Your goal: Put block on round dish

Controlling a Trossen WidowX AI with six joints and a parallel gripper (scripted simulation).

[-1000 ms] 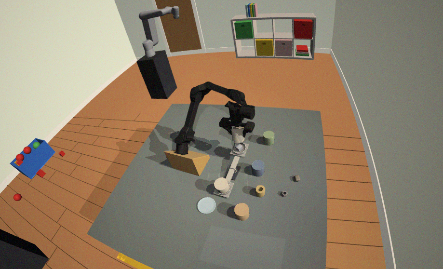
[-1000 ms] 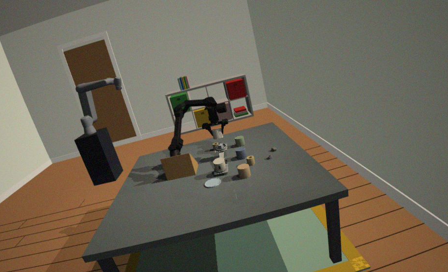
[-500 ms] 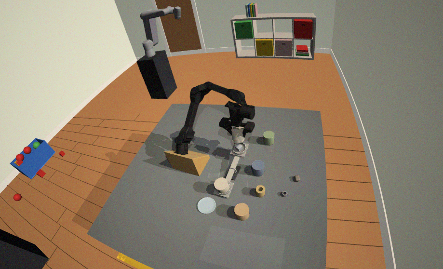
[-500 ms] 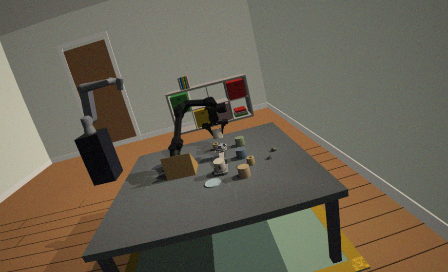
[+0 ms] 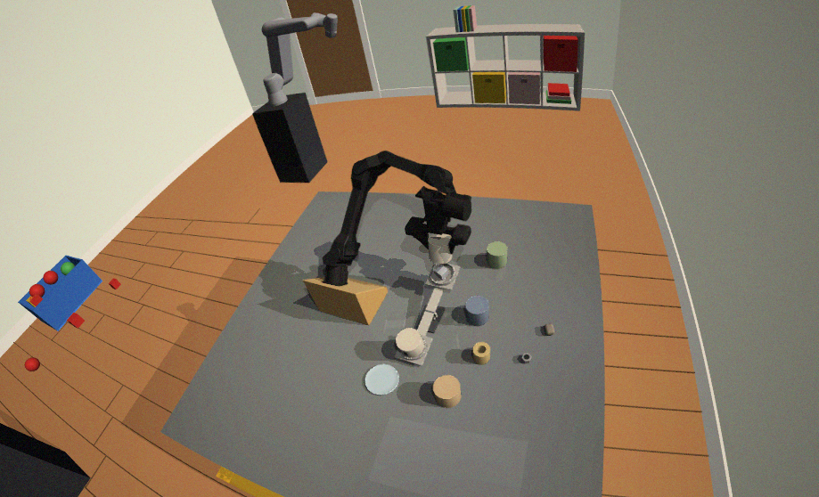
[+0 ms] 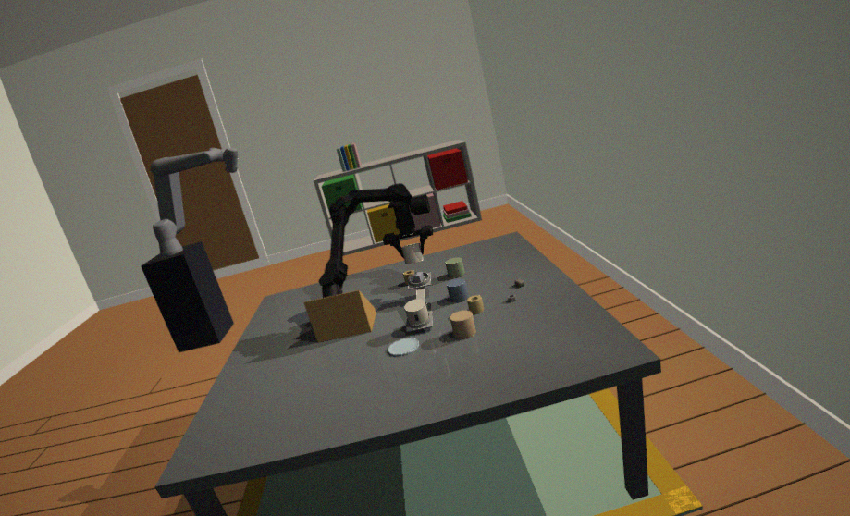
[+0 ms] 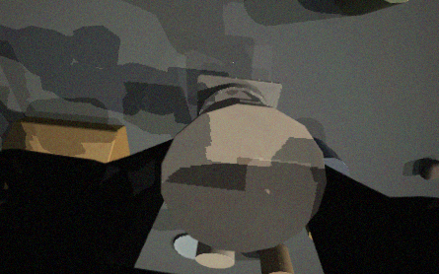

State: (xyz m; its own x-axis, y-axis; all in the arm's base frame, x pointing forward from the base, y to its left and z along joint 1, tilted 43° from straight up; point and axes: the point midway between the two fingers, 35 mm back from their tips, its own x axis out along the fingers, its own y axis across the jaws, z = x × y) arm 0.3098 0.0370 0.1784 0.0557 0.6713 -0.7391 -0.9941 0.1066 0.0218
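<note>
The light-blue round dish lies 9 cm behind my gripper tip, 38 cm to the right of it and 17 cm below it. Round my gripper tip: grey balance (1 cm behind, 14 cm to the right, 15 cm below); then blue cylinder (14 cm ahead, 9 cm to the right, 13 cm below); then green cylinder (13 cm ahead, 15 cm to the left, 13 cm below).
</note>
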